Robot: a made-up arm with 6 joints. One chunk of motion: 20 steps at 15 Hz.
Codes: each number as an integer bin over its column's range. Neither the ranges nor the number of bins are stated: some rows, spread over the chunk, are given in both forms.
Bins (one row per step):
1: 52 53 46 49 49 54
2: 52 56 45 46 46 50
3: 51 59 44 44 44 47
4: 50 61 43 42 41 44
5: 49 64 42 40 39 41
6: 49 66 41 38 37 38
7: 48 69 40 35 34 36
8: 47 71 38 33 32 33
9: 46 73 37 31 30 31
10: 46 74 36 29 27 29
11: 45 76 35 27 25 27
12: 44 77 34 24 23 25
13: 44 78 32 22 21 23
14: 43 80 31 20 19 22
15: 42 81 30 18 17 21
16: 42 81 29 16 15 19
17: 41 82 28 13 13 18
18: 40 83 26 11 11 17
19: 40 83 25 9 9 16
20: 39 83 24 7 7 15
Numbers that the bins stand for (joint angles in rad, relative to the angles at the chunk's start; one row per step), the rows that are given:
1: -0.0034 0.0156 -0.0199 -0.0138 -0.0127 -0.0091
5: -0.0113 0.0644 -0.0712 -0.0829 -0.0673 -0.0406
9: -0.0192 0.1044 -0.1354 -0.1520 -0.1164 -0.0648
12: -0.0244 0.1222 -0.1738 -0.2058 -0.1545 -0.0794
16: -0.0297 0.1400 -0.2380 -0.2672 -0.1982 -0.0939
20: -0.0376 0.1489 -0.3021 -0.3363 -0.2418 -0.1036
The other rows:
2: -0.0034 0.0289 -0.0327 -0.0369 -0.0291 -0.0188
3: -0.0061 0.0422 -0.0456 -0.0522 -0.0400 -0.0261
4: -0.0087 0.0511 -0.0584 -0.0676 -0.0564 -0.0333
6: -0.0113 0.0733 -0.0840 -0.0983 -0.0782 -0.0479
7: -0.0139 0.0867 -0.0969 -0.1213 -0.0945 -0.0527
8: -0.0166 0.0956 -0.1225 -0.1367 -0.1055 -0.0600
10: -0.0192 0.1089 -0.1482 -0.1674 -0.1327 -0.0697
11: -0.0218 0.1178 -0.1610 -0.1827 -0.1436 -0.0745
13: -0.0244 0.1267 -0.1995 -0.2211 -0.1655 -0.0842
14: -0.0271 0.1356 -0.2123 -0.2365 -0.1764 -0.0867
15: -0.0297 0.1400 -0.2252 -0.2518 -0.1873 -0.0891
17: -0.0323 0.1444 -0.2508 -0.2902 -0.2091 -0.0964
18: -0.0349 0.1489 -0.2765 -0.3056 -0.2200 -0.0988
19: -0.0349 0.1489 -0.2893 -0.3209 -0.2309 -0.1012

